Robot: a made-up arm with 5 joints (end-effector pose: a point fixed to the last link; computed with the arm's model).
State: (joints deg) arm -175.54 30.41 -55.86 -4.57 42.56
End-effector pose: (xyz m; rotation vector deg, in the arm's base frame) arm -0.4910 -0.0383 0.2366 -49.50 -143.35 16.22
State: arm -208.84 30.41 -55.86 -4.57 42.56
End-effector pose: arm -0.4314 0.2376 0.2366 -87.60 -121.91 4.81
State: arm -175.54 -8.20 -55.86 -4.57 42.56
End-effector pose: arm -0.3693 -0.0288 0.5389 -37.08 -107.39 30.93
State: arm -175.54 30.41 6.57 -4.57 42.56
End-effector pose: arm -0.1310 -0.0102 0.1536 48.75 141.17 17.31
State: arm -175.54 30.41 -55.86 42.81 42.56
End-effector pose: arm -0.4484 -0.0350 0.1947 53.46 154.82 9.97
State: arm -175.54 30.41 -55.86 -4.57 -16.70
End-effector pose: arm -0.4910 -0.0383 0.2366 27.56 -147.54 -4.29
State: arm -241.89 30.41 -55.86 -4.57 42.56
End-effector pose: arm -0.2321 0.4344 0.2366 -118.77 -92.05 -6.76
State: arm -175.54 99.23 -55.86 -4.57 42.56
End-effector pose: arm -0.1988 -0.0155 -0.2374 46.72 135.29 20.11
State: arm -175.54 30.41 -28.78 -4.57 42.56
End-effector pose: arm -0.3474 -0.0271 0.1513 -57.87 -167.59 1.81
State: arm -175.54 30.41 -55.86 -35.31 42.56
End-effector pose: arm -0.4955 -0.0386 0.2758 -39.65 -114.81 28.40
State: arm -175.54 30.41 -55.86 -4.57 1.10
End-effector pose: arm -0.4910 -0.0383 0.2366 4.40 -149.94 1.95
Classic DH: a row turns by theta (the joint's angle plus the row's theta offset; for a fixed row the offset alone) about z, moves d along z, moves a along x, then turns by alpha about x. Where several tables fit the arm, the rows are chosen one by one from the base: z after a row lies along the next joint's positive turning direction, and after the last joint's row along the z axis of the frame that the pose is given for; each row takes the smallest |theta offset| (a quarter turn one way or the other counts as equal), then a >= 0, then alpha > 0; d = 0 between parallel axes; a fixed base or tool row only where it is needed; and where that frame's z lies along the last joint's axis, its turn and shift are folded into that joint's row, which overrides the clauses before.
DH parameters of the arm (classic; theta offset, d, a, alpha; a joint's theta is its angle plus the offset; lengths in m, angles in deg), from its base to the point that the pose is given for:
joint 1: 0 0.2135 0 -90
joint 2: -79.35 0 0.3707 0
joint 3: -23.4 0 -0.291 0
joint 4: -77.25 0 -0.0459 90
joint 5: 180 0.0586 0 0

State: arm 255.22 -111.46 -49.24 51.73 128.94
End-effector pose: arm 0.0741 0.2808 0.4955 42.72 84.35 -129.55
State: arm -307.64 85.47 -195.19 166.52 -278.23
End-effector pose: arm 0.3604 0.4674 0.2597 121.19 -31.80 -26.40
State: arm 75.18 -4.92 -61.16 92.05 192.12
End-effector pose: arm 0.0865 0.3269 0.4532 83.30 -135.77 25.35
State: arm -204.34 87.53 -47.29 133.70 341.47
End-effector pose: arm -0.1647 0.0745 -0.0440 0.31 6.20 -42.83
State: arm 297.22 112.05 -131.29 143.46 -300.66
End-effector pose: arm 0.1792 -0.3484 -0.2386 -40.07 72.47 156.39
